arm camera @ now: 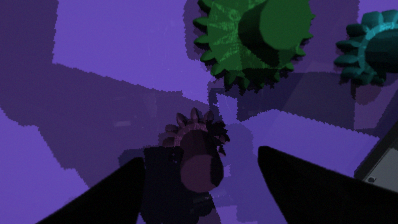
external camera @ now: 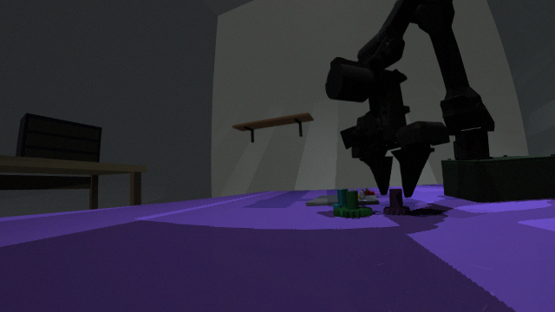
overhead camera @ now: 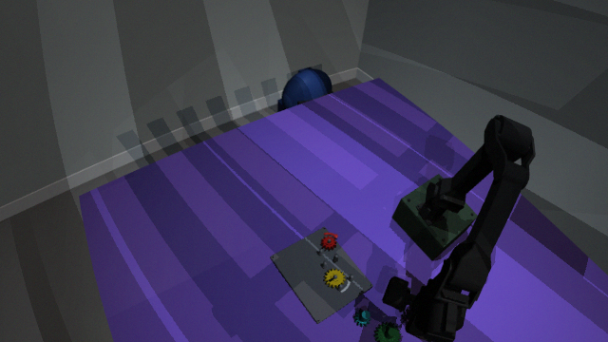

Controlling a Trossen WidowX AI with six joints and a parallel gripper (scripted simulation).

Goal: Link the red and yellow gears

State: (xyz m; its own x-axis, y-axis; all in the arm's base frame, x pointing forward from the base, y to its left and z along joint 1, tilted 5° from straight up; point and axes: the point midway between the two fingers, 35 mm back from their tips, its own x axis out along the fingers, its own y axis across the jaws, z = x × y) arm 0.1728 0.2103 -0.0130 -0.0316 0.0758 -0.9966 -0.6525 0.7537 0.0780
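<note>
My gripper tip is now 10 cm short of the red gear, 27 cm to the left of it and 1 cm above it. Round my gripper tip: green gear (7 cm ahead, 2 cm to the left, 1 cm below); then teal gear (11 cm ahead, 5 cm to the right, 1 cm below); then dark purple gear (1 cm below).
</note>
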